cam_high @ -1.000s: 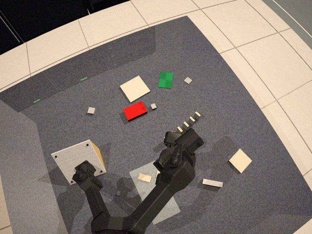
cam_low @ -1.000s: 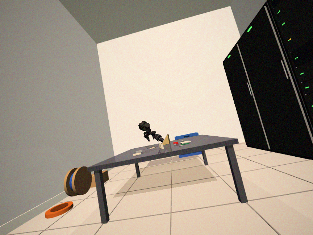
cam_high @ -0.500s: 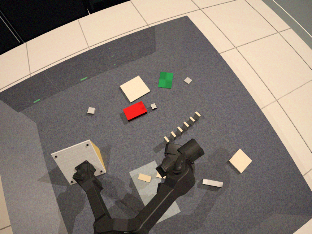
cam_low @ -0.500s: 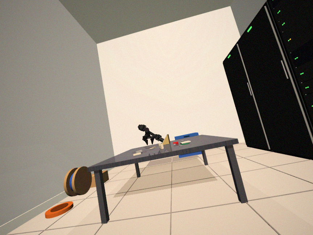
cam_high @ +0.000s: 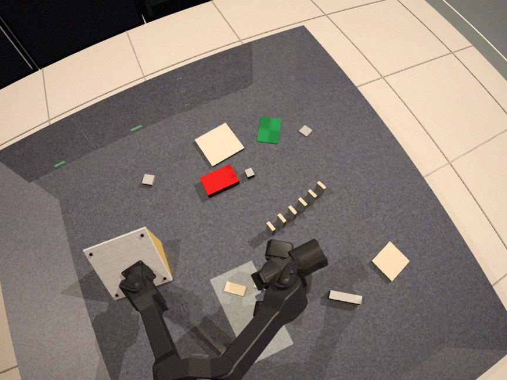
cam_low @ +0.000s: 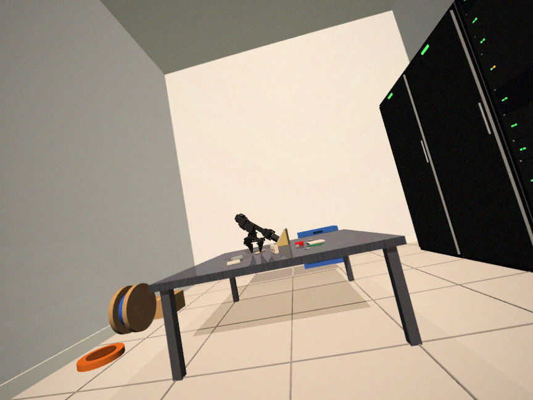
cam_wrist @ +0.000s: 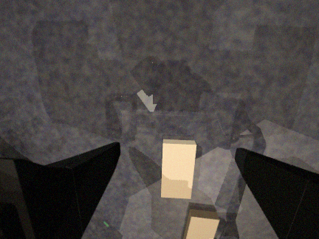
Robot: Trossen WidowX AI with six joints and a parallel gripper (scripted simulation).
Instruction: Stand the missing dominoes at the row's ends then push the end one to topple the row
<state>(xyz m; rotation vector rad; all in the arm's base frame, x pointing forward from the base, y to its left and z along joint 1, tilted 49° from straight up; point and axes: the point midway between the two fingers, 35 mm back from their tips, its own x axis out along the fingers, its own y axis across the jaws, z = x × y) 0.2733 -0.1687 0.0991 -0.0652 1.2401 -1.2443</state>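
The whitish bar is 140 mm ahead of my gripper tip and 130 mm to the right of it. The rest, counted from my gripper tip: white tile (430 mm to the left, 90 mm ahead); then small cube (300 mm to the left, 110 mm ahead); then red tile (320 mm to the left, 30 mm ahead).
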